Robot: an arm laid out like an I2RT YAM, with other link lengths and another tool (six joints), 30 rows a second.
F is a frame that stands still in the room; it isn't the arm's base.
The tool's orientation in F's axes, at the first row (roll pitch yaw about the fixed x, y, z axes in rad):
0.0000 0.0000 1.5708
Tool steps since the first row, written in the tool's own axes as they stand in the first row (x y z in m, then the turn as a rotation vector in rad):
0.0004 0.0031 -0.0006 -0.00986 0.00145 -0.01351
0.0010 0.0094 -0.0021 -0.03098 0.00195 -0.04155
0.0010 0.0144 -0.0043 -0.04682 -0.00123 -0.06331
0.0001 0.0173 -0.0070 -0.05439 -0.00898 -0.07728
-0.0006 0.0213 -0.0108 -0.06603 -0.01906 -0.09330
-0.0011 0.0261 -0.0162 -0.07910 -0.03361 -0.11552
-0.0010 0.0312 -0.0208 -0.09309 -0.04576 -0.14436
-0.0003 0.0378 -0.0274 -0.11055 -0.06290 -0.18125
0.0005 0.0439 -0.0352 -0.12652 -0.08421 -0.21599
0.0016 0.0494 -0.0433 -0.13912 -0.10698 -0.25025
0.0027 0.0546 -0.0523 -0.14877 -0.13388 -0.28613
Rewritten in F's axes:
-0.0031 0.0004 -0.0006 -0.00145 -0.00986 -0.01351
-0.0094 0.0010 -0.0021 -0.00195 -0.03098 -0.04155
-0.0144 0.0010 -0.0043 0.00123 -0.04682 -0.06331
-0.0173 0.0001 -0.0070 0.00898 -0.05439 -0.07728
-0.0213 -0.0006 -0.0108 0.01906 -0.06603 -0.09330
-0.0261 -0.0011 -0.0162 0.03361 -0.07910 -0.11552
-0.0312 -0.0010 -0.0208 0.04576 -0.09309 -0.14436
-0.0378 -0.0003 -0.0274 0.06290 -0.11055 -0.18125
-0.0439 0.0005 -0.0352 0.08421 -0.12652 -0.21599
-0.0494 0.0016 -0.0433 0.10698 -0.13912 -0.25025
-0.0546 0.0027 -0.0523 0.13388 -0.14877 -0.28613

